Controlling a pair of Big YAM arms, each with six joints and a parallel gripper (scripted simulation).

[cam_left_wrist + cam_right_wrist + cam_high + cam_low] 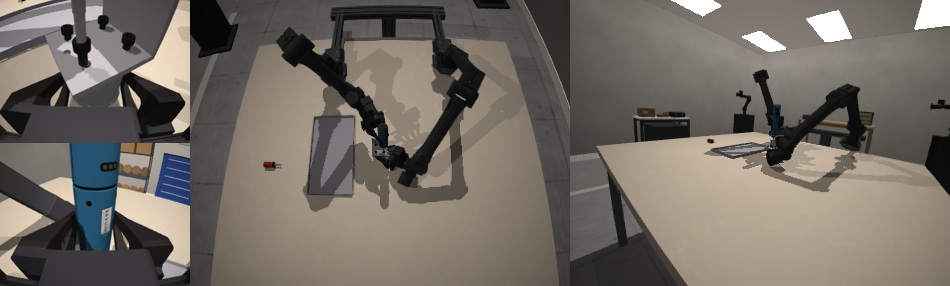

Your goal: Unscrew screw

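The joint module lies 10 mm above my left hand. From my left hand the other things lie so: grey bracket 50 mm above; then flat grey tray 30 mm behind, 240 mm to the right, 20 mm below; then red-handled tool 550 mm to the right, 10 mm below.
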